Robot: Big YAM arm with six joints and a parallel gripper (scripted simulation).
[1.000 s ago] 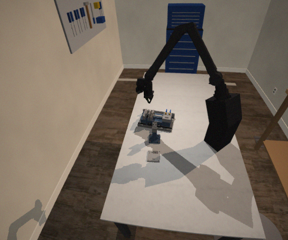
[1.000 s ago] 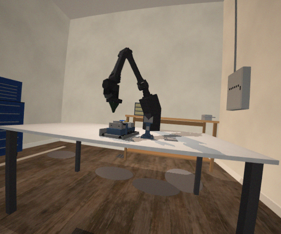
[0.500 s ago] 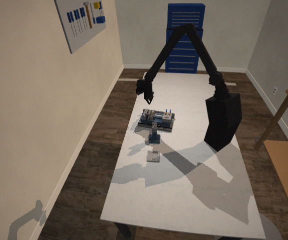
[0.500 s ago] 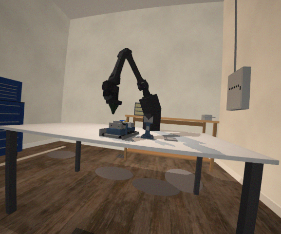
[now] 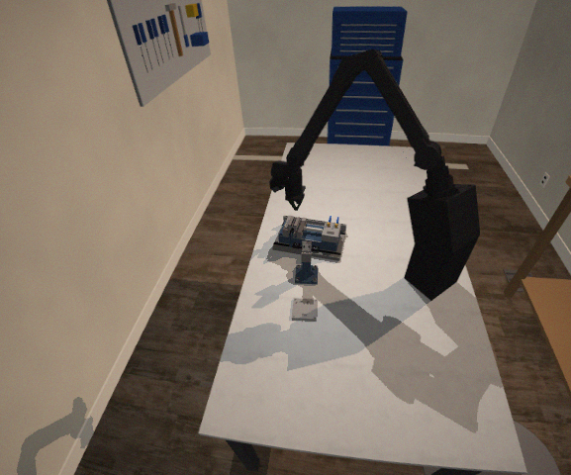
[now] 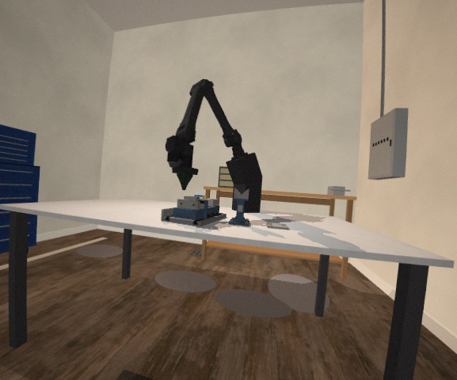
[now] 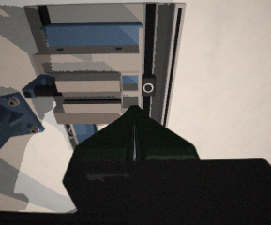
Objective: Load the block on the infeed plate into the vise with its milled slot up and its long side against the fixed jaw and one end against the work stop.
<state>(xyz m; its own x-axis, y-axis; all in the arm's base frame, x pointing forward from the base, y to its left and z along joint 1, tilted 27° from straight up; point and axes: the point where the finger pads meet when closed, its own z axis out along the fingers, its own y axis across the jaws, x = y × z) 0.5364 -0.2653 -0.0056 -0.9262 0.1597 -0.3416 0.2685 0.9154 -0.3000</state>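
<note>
Now: hand 4 cm to the right of the part, 4 cm above it and 1 cm short of it. From my hand the other things lie so: moving jaw 7 cm below, 5 cm to the left, 2 cm behind; fixed jaw 7 cm below, 4 cm to the left, 4 cm ahead; work stop rod 9 cm to the left, 5 cm below, 2 cm ahead.
</note>
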